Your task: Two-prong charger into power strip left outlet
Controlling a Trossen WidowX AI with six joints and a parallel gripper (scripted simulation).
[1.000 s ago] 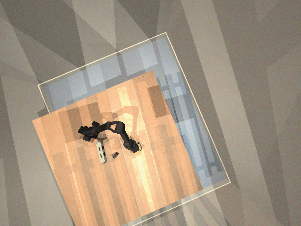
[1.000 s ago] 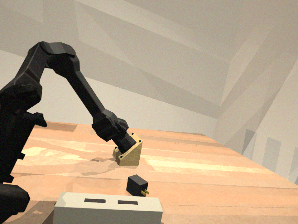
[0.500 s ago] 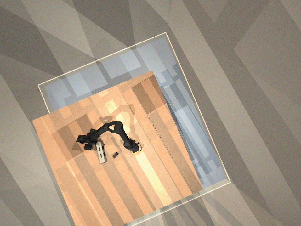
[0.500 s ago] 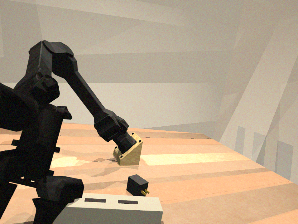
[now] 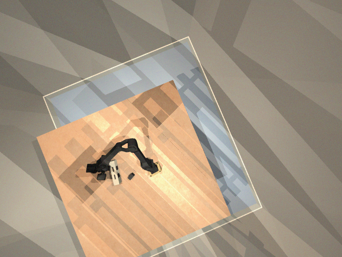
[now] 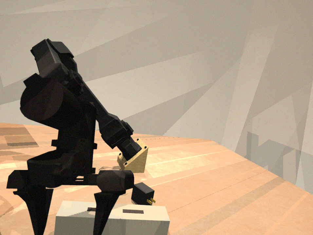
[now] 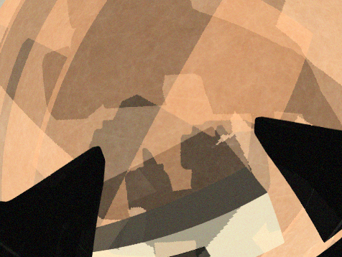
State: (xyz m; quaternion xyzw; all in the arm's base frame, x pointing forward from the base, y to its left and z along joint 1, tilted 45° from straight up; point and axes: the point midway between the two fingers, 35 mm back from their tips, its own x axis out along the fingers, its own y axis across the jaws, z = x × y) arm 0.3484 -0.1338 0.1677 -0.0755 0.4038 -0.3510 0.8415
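My gripper tip is 140 mm past the two-prong charger, 190 mm to the right of it and 30 mm above it.
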